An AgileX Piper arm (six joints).
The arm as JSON. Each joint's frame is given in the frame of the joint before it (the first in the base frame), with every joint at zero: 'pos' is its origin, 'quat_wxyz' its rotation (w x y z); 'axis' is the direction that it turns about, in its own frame. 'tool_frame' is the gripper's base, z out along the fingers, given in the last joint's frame.
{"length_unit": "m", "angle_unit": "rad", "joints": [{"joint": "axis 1", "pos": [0.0, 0.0, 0.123], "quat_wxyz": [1.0, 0.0, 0.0, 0.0], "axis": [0.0, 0.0, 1.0]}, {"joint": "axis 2", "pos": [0.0, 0.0, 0.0], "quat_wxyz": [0.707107, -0.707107, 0.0, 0.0], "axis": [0.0, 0.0, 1.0]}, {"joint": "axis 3", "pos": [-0.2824, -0.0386, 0.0], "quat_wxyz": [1.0, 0.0, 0.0, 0.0], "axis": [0.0, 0.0, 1.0]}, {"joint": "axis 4", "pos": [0.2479, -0.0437, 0.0], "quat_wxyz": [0.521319, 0.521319, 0.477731, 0.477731], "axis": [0.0, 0.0, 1.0]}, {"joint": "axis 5", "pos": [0.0, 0.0, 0.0], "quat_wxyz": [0.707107, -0.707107, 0.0, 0.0], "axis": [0.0, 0.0, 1.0]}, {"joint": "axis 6", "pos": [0.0, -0.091, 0.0], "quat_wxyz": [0.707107, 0.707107, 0.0, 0.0], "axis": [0.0, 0.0, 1.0]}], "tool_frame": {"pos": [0.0, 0.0, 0.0], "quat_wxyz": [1.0, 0.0, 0.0, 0.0]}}
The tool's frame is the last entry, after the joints.
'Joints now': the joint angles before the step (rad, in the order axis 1, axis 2, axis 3, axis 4, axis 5, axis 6). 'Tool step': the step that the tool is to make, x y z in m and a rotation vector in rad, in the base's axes. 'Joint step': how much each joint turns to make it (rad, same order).
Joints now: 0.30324 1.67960 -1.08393 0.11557 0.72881 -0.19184
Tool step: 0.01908 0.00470 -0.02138 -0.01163 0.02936 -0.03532
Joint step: 0.00001 0.10218 -0.04941 -0.01745 -0.02453 0.04436
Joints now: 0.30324 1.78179 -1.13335 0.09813 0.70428 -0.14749
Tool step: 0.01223 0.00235 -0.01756 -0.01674 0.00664 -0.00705
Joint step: -0.00001 0.07026 -0.02636 -0.02081 -0.03363 0.01682
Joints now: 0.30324 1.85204 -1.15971 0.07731 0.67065 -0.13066
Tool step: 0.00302 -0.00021 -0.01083 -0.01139 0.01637 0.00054
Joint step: -0.00176 0.03209 -0.00221 -0.00725 -0.01095 0.00132
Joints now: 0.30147 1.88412 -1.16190 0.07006 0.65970 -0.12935
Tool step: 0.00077 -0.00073 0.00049 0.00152 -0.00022 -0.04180
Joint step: -0.00001 0.00010 -0.00233 -0.01655 -0.00046 0.05368
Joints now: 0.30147 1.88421 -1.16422 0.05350 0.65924 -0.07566
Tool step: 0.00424 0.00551 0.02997 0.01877 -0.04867 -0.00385
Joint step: 0.01119 -0.04381 -0.06157 -0.00563 0.05270 0.02136
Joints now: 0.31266 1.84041 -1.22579 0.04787 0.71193 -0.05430
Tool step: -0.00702 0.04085 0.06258 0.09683 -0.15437 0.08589
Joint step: 0.10257 -0.08685 -0.11171 0.03739 0.01980 0.00224
